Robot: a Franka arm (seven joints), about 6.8 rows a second.
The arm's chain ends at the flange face. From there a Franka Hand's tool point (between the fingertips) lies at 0.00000 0.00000 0.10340 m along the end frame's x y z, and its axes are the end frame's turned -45 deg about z.
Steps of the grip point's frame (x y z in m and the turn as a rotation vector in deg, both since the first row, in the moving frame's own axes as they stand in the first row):
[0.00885 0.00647 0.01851 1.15 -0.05 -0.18]
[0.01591 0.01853 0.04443 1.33 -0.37 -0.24]
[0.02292 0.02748 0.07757 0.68 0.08 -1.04]
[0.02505 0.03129 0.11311 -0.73 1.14 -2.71]
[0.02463 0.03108 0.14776 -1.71 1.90 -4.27]
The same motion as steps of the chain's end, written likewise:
[0.01237 -0.00028 0.01853 0.78 -0.85 -0.18]
[0.02652 0.00307 0.04446 0.68 -1.20 -0.24]
[0.03641 0.00419 0.07758 0.54 -0.42 -1.04]
[0.03747 0.00499 0.11314 0.29 1.32 -2.71]
[0.03480 0.00497 0.14786 0.13 2.55 -4.27]

